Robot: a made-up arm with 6 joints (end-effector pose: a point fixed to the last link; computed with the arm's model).
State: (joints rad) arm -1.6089 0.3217 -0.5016 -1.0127 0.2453 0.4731
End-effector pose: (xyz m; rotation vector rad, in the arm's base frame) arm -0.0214 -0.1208 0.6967 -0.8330 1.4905 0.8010
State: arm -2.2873 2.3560 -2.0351 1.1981 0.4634 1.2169
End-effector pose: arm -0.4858 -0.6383 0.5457 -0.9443 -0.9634 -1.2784
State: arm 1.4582 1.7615 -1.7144 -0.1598 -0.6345 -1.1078
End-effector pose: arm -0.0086 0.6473 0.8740 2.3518 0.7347 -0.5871
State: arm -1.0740 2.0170 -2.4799 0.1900 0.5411 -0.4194
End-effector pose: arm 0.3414 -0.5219 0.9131 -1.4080 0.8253 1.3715
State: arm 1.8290 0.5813 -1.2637 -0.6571 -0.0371 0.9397
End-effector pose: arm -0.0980 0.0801 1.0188 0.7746 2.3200 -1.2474
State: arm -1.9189 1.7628 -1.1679 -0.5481 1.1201 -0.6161
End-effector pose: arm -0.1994 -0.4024 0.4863 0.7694 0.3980 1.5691
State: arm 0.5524 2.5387 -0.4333 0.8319 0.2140 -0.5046
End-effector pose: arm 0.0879 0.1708 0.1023 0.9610 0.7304 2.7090
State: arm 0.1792 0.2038 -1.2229 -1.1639 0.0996 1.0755
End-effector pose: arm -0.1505 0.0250 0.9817 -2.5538 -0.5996 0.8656
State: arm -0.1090 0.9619 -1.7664 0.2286 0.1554 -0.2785
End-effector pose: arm 0.1309 0.0618 1.1347 -2.4234 -0.2344 1.2269
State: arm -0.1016 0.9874 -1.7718 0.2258 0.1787 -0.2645
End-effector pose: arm 0.1489 0.0618 1.1298 -2.3896 -0.2490 1.2810
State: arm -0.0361 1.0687 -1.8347 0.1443 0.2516 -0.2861
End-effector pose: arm 0.1892 0.0705 1.1239 -2.3816 -0.1755 1.4216
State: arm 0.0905 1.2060 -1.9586 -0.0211 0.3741 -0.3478
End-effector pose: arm 0.2485 0.0956 1.1125 -2.4048 0.0092 1.6334
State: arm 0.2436 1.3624 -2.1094 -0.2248 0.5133 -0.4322
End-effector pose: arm 0.3056 0.1369 1.0946 -2.4459 0.2740 1.8329
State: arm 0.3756 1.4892 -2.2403 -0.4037 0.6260 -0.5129
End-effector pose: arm 0.3405 0.1793 1.0783 2.3907 -0.5156 -1.8718
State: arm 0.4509 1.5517 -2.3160 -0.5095 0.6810 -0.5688
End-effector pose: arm 0.3498 0.2032 1.0732 2.3172 -0.6482 -1.8066
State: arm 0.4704 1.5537 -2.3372 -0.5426 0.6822 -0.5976
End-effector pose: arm 0.3426 0.2049 1.0800 2.3240 -0.6973 -1.7527
